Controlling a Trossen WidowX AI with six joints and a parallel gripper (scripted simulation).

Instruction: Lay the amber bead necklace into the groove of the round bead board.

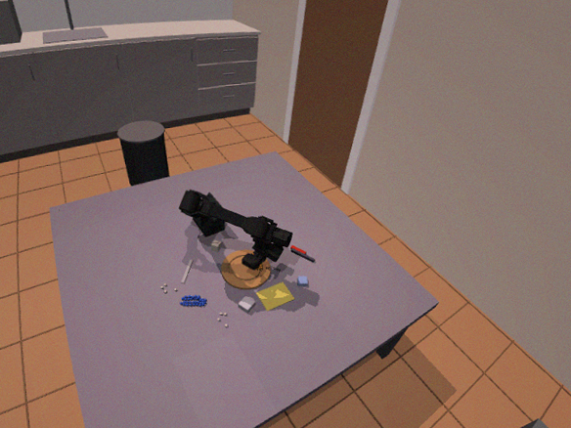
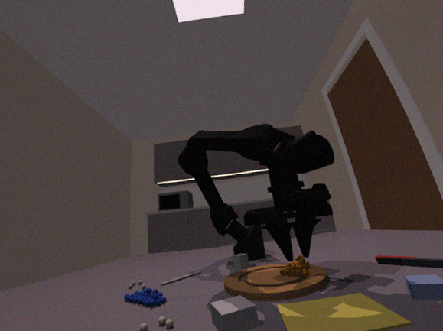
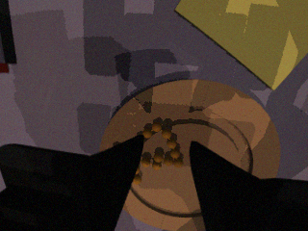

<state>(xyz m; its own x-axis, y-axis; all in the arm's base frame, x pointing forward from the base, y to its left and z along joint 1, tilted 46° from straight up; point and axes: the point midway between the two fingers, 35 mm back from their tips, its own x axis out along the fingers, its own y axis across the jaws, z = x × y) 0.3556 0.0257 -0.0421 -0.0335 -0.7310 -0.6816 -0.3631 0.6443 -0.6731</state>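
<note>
Now: the round wooden bead board 4 cm behind my gripper tip, 4 cm to the right of it and 3 cm below it. From my gripper tip the other things lie so: blue block (14 cm ahead, 11 cm to the left, 3 cm below); grey block (11 cm ahead, 14 cm to the right, 3 cm below); yellow pad (13 cm ahead, 2 cm to the right, 4 cm below).
</note>
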